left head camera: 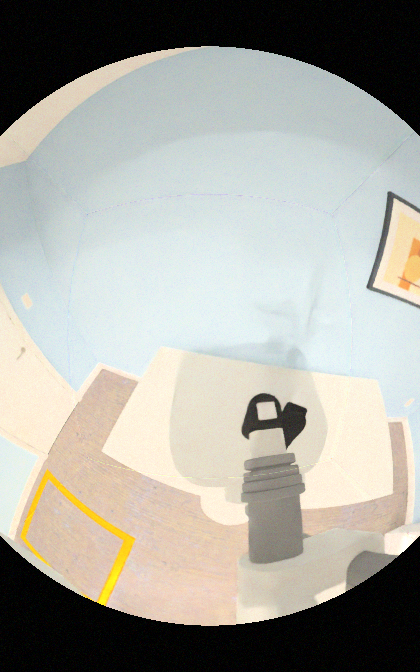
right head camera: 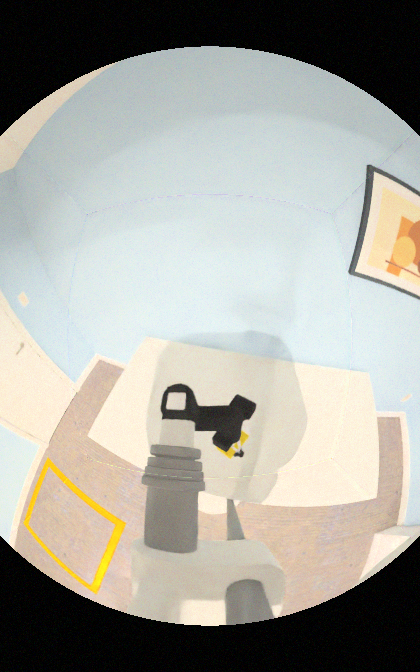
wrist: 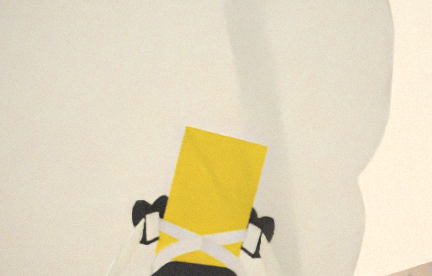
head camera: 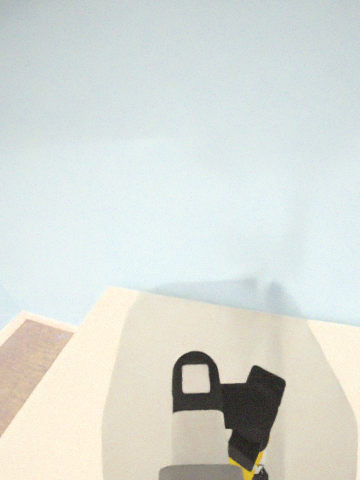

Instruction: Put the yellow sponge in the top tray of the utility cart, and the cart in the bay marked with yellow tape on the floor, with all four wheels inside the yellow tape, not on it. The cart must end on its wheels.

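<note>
The yellow sponge [head camera: 245,471] [right head camera: 244,438] [wrist: 215,185] is held between the two fingertips of my gripper [wrist: 203,216], one on each long side. Its far end sticks out past the fingers. My gripper is shut on it, over the cream table [head camera: 55,400] [left head camera: 140,430] [right head camera: 345,425]. In the left head view the wrist and arm hide the sponge. The yellow tape [left head camera: 116,570] [right head camera: 108,555] outlines a four-sided bay on the wooden floor, left of the table. No utility cart can be made out in these views.
A pale rounded shape [left head camera: 220,507] shows at the table's front edge. A cream door [left head camera: 30,395] [right head camera: 30,380] is at the left, and a framed picture [left head camera: 383,245] [right head camera: 361,230] hangs on the right wall. A pale, partly cut-off object [right head camera: 382,550] is at the lower right.
</note>
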